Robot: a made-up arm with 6 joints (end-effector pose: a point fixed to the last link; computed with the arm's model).
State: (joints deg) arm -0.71 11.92 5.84 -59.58 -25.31 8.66
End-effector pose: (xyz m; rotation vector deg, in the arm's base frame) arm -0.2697 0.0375 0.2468 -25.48 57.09 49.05
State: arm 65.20 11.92 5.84 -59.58 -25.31 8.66
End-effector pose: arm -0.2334 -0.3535 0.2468 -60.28 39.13 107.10
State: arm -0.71 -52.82 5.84 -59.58 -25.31 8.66
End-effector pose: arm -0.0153 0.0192 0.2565 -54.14 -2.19 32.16
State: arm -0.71 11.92 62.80 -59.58 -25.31 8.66
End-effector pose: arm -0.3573 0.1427 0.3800 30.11 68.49 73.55
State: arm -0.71 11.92 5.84 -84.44 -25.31 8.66
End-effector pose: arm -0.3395 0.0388 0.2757 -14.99 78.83 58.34
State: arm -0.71 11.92 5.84 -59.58 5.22 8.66
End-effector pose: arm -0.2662 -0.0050 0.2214 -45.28 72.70 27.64
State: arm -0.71 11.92 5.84 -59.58 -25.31 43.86
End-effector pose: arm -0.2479 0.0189 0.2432 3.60 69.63 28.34
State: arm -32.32 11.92 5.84 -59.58 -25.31 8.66
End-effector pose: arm -0.1344 0.1802 0.2468 -8.71 60.12 20.55
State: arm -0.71 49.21 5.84 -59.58 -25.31 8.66
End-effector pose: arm -0.3684 0.0620 0.3602 -3.90 89.72 54.76
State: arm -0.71 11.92 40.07 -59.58 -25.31 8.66
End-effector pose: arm -0.3342 0.1126 0.3107 7.13 65.14 64.75
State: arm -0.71 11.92 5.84 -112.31 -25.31 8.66
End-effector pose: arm -0.3952 0.0365 0.3393 -1.13 102.87 67.57
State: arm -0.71 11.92 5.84 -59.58 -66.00 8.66
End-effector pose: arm -0.2829 0.0636 0.3054 2.05 32.51 72.87
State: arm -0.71 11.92 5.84 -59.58 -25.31 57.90
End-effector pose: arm -0.2429 0.0090 0.2396 15.24 73.37 19.48
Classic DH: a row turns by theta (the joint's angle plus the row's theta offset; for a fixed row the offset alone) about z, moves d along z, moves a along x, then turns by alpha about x. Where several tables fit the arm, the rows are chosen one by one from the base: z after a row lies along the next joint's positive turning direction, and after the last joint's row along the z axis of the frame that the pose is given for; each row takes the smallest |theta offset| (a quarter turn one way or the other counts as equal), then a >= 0, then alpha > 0; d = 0 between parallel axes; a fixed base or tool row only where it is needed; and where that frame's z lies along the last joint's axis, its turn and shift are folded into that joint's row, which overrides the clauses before.
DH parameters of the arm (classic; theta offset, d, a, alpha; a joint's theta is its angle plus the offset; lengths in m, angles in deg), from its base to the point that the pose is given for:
base (fixed): -68.96 0 0.1393 0
joint 1: 65.24 0.4762 -0.2119 -98.45
joint 2: 73.17 0.1961 0.0137 43.17
joint 3: 12.99 -0.1252 0.0235 134.94
joint 4: 82.79 0.0367 0.09 90
joint 5: -86.18 0.09 -0.01 -88.09
joint 6: -61.73 0.0884 0.0104 -91.22
tool (fixed): -92.3 0.0466 0 0

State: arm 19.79 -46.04 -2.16 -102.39 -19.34 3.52
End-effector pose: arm -0.1597 -0.0887 0.1844 -61.19 33.92 58.50
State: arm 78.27 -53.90 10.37 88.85 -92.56 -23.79
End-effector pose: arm -0.1531 -0.2723 0.4684 -1.67 167.26 60.07
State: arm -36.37 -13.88 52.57 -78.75 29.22 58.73
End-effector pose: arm -0.1592 0.1996 0.2165 21.03 99.44 -15.21
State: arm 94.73 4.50 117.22 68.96 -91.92 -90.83
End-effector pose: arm -0.1890 -0.3563 0.3652 -17.93 -94.58 58.36
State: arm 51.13 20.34 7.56 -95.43 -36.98 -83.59
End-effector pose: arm -0.3876 -0.4121 0.3678 -58.33 -13.99 164.88
